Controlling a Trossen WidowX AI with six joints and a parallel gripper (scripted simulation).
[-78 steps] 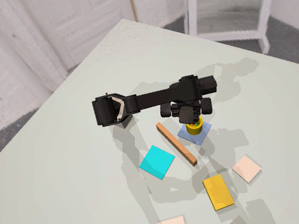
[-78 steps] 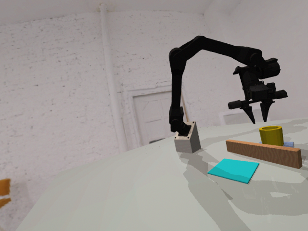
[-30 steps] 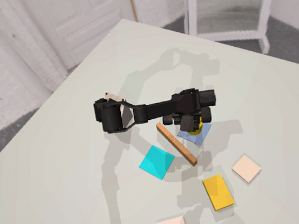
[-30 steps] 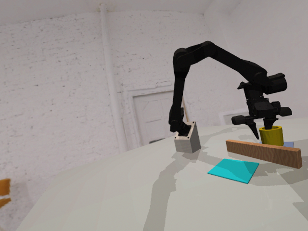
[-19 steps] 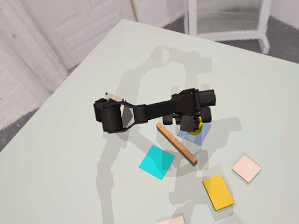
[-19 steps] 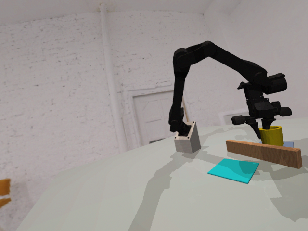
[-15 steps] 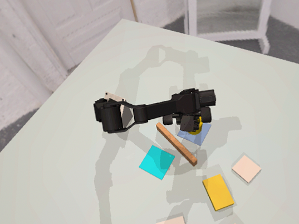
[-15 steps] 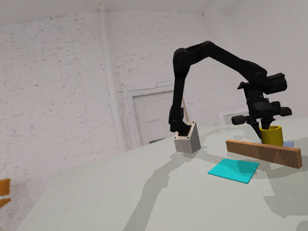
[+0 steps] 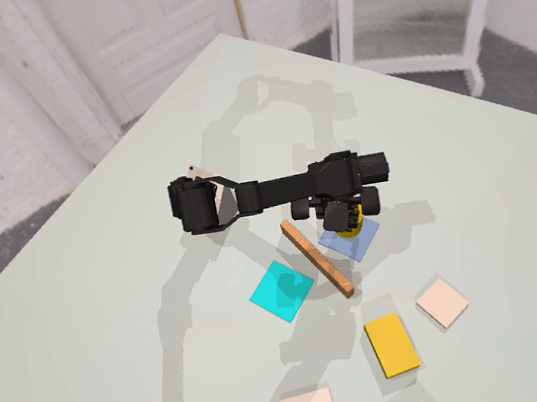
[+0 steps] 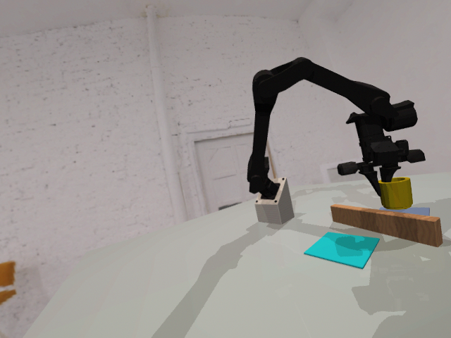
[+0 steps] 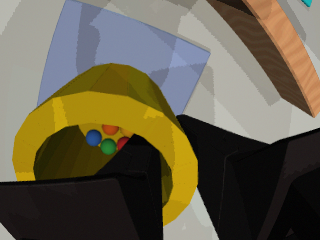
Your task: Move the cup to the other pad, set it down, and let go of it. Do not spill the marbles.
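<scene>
My gripper tip is now 4 cm past the cyan pad, 19 cm to the left of it and 6 cm above it. Also, from my gripper tip: wooden bar 1 cm behind, 9 cm to the right, 4 cm below; blue-grey pad 3 cm ahead, 1 cm to the left, 6 cm below; yellow cup 2 cm ahead, 2 cm to the left.
</scene>
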